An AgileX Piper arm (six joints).
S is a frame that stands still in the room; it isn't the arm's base.
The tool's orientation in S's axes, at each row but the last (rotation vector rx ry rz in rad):
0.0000, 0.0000, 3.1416
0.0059, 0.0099, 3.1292
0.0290, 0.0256, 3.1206
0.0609, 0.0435, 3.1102
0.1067, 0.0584, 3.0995
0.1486, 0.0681, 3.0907
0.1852, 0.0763, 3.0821
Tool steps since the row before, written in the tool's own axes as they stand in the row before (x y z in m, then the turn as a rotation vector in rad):
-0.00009, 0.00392, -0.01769, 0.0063, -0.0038, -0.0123
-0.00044, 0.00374, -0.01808, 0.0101, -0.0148, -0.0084
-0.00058, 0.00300, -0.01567, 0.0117, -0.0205, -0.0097
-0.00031, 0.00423, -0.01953, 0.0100, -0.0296, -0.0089
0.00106, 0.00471, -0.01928, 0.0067, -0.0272, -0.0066
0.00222, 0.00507, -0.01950, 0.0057, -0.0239, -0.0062
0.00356, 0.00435, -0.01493, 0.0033, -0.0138, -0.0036
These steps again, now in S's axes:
0.00009, -0.00392, -0.01769, -0.0063, 0.0038, -0.0123
0.00032, -0.00386, -0.01806, -0.0099, 0.0149, -0.0085
0.00022, -0.00327, -0.01563, -0.0115, 0.0206, -0.0098
-0.00059, -0.00477, -0.01940, -0.0095, 0.0296, -0.0093
-0.00258, -0.00536, -0.01897, -0.0061, 0.0272, -0.0072
-0.00432, -0.00576, -0.01895, -0.0052, 0.0239, -0.0067
-0.00555, -0.00483, -0.01416, -0.0030, 0.0138, -0.0039

